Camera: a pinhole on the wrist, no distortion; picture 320 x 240 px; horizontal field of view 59.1 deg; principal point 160.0 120.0 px. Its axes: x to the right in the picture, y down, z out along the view. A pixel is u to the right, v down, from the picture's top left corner.
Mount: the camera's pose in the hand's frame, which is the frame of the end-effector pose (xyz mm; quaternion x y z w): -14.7 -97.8 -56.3 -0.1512 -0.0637 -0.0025 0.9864
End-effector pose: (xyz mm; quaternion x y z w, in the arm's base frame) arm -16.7 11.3 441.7 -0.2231 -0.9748 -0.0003 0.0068
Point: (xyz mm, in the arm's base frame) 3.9 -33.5 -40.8
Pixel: 180.9 68.9
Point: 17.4 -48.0 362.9
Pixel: 113.7 149.3
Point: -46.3 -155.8 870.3
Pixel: behind the camera
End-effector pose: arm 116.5 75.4 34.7 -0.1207 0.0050 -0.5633 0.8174
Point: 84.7 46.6 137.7
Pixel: 280.2 107.7
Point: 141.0 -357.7 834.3
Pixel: outside the picture
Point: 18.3 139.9 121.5
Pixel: 59.1 57.0
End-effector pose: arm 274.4 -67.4 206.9 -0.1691 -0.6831 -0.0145 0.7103
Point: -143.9 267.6 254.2
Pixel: 243.7 178.6
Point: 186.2 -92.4 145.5
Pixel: 90.4 158.9
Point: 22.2 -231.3 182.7
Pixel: outside the picture
